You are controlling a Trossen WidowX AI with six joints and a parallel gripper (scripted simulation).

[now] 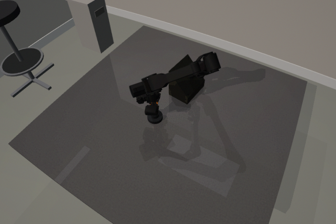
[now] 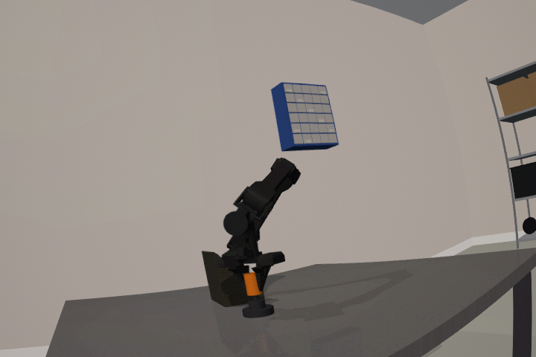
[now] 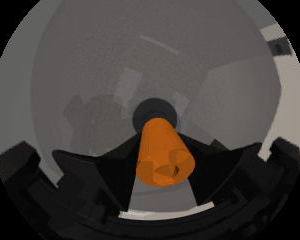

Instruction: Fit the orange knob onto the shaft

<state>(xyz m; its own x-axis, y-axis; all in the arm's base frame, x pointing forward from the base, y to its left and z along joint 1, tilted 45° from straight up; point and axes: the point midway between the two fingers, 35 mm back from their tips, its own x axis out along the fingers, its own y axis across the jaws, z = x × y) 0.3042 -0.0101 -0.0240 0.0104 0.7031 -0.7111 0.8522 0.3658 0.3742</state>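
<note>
The orange knob is 2 cm above my gripper tip. Also, from my gripper tip: pedestal (4 cm below).
</note>
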